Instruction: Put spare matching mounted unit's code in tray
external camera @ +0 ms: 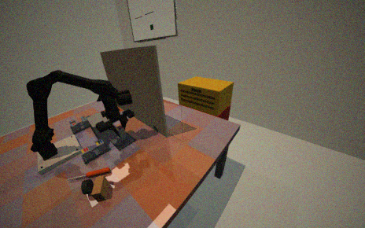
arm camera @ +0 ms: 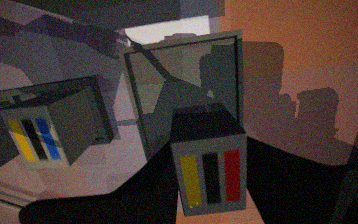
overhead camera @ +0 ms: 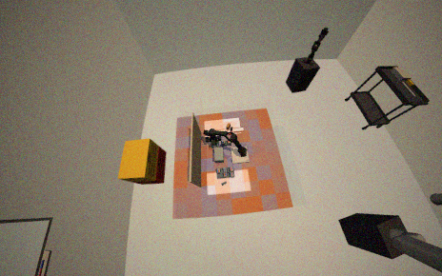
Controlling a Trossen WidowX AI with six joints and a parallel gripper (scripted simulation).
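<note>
My gripper tip is now 1 cm past the flat dark tray and 5 cm above it. From my gripper tip the other things lie so: brown block: 22 cm behind, 19 cm to the right, 2 cm below; then tall grey panel: 20 cm ahead, 15 cm to the left, 18 cm above; then grey mounted unit: 3 cm behind, 19 cm to the left.
</note>
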